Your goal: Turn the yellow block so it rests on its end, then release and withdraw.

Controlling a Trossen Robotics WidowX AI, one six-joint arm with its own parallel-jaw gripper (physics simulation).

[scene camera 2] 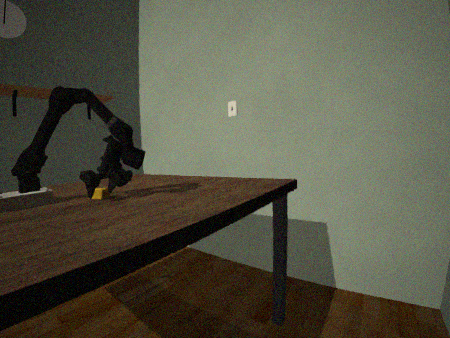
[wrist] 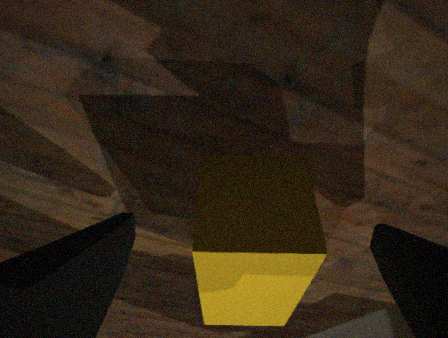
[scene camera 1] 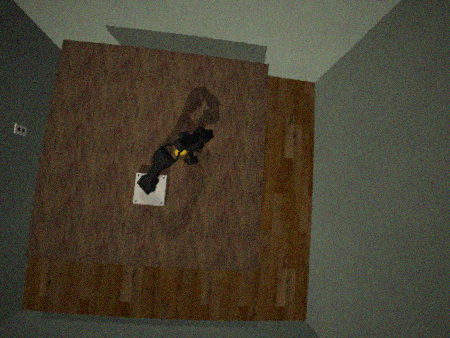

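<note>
The yellow block (scene camera 1: 184, 152) (scene camera 2: 101, 194) (wrist: 242, 305) lies on its long side on the wooden table (scene camera 1: 100, 100) (scene camera 2: 150, 215). In the wrist view a bright face and a dark, shaded face of it show. My gripper (scene camera 1: 185, 148) (scene camera 2: 101, 193) (wrist: 255, 230) is open and points down at the block, its fingertips low near the table. In the wrist view one finger stands to each side of the block, with a gap on both sides. Parts of the arm and fingers cover some of the block in the scene views.
The arm's pale base plate (scene camera 1: 159, 197) (wrist: 367, 325) stands on the table behind the gripper. The arm's shadow falls across the table. The table's front edge (scene camera 2: 150, 251) and a table leg (scene camera 2: 280, 260) show in the second scene view.
</note>
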